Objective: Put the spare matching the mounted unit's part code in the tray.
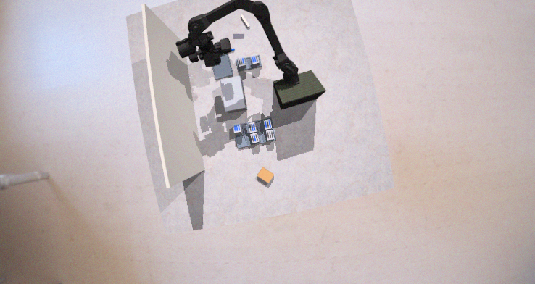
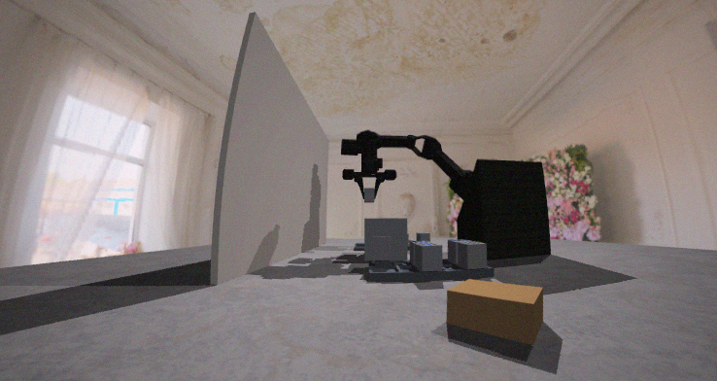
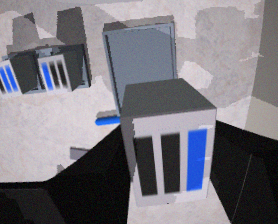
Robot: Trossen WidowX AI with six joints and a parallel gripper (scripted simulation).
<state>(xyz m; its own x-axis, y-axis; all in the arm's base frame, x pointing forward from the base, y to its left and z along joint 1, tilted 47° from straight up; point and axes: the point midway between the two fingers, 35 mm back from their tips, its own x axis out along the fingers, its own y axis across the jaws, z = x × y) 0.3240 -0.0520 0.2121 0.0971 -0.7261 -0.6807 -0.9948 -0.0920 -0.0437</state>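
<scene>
The flat grey tray is 170 mm below my gripper tip. Round my gripper tip: unit 40 mm behind, 190 mm to the left, 120 mm below; grey spare block 20 mm above; rack 150 mm behind, 20 mm to the left, 160 mm below.
</scene>
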